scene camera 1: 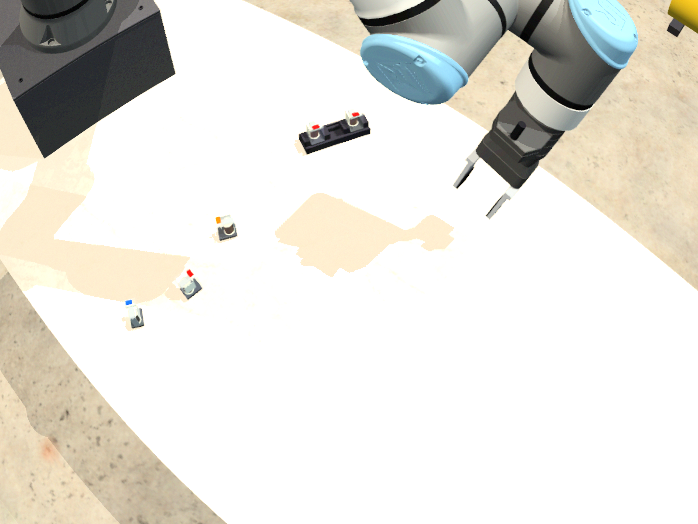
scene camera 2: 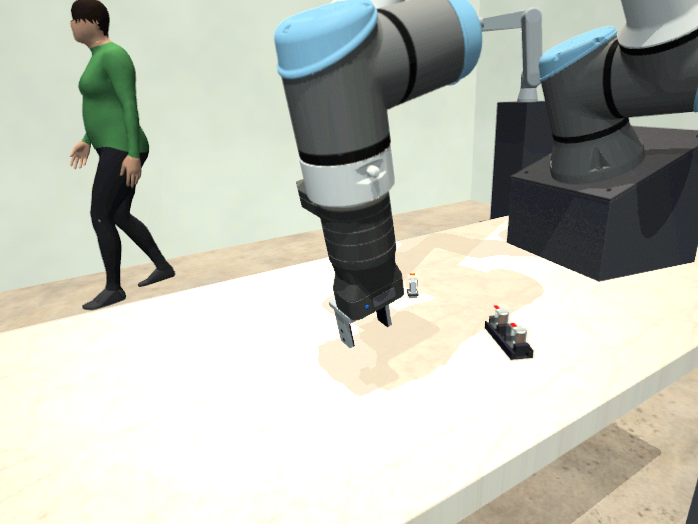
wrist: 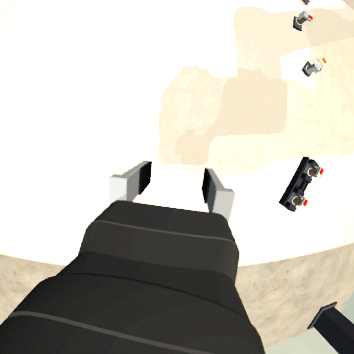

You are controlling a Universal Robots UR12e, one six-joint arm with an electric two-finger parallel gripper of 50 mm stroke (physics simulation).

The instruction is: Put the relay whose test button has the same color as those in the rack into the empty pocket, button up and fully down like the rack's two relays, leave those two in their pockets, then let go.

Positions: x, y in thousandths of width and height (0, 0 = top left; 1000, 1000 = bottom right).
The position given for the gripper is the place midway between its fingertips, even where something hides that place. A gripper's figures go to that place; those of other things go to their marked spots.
The gripper (scene camera 1: 681, 379): 86 cm from the lens. A black rack (scene camera 1: 485, 253) is 103 cm from the lens.
